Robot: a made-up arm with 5 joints.
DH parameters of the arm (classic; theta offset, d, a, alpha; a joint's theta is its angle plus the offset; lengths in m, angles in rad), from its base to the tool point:
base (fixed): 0 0 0 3.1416
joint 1: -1.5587 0 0.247 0
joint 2: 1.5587 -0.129 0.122 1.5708
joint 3: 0 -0.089 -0.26 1.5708
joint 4: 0 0.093 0.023 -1.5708
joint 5: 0 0.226 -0.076 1.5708
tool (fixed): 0 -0.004 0 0
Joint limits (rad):
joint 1: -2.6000..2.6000
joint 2: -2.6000..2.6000
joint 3: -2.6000..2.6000
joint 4: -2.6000..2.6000
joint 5: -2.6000..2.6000
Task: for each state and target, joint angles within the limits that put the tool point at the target. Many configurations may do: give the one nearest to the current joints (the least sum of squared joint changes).
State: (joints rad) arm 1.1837 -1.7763 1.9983 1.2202 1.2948
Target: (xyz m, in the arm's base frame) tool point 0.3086 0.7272 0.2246
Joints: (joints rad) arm 0.8542 -2.1201 2.5666 0.9077 1.4072
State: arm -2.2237 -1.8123 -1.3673 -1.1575 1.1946
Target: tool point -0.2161 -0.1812 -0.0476
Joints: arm -1.9291 -1.6105 -1.9401 -0.7015 1.0345
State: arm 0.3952 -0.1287 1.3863 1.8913 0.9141
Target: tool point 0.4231 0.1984 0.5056
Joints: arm -0.1061 -0.3491 1.8399 2.1608 0.8704
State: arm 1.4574 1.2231 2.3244 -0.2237 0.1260
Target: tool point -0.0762 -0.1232 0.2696
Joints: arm 1.4725 1.6581 2.1450 -0.3704 0.0541
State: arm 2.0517 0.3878 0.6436 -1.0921 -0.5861
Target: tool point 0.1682 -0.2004 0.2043
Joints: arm 2.0401 0.4026 0.6230 -1.1653 -0.6311
